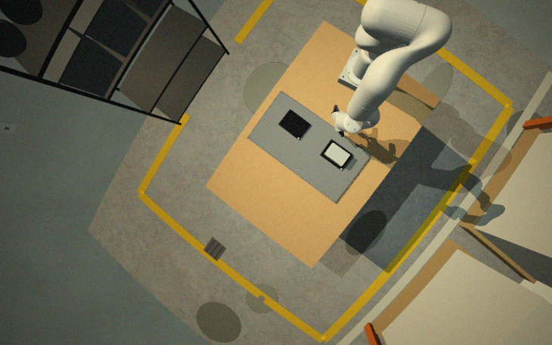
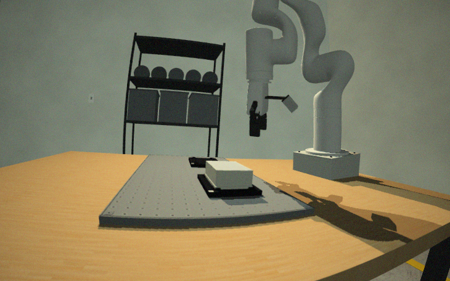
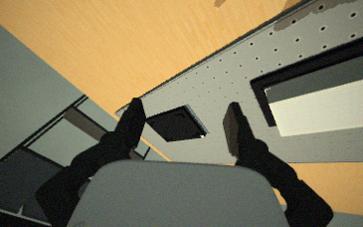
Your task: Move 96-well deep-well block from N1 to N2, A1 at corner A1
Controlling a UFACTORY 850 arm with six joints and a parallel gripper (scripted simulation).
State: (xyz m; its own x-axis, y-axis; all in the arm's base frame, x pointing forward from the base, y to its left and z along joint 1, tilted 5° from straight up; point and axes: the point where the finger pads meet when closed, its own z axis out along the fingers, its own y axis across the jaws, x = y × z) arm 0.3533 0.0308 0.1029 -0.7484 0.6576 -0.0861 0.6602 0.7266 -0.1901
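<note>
Right now the 96-well deep-well block is 140 mm ahead of my hand, 120 mm to the left of it and 110 mm below it. Also, from my hand: black nest N1 (140 mm ahead, 120 mm to the left, 140 mm below); black nest N2 (120 mm ahead, 200 mm to the right, 140 mm below).
</note>
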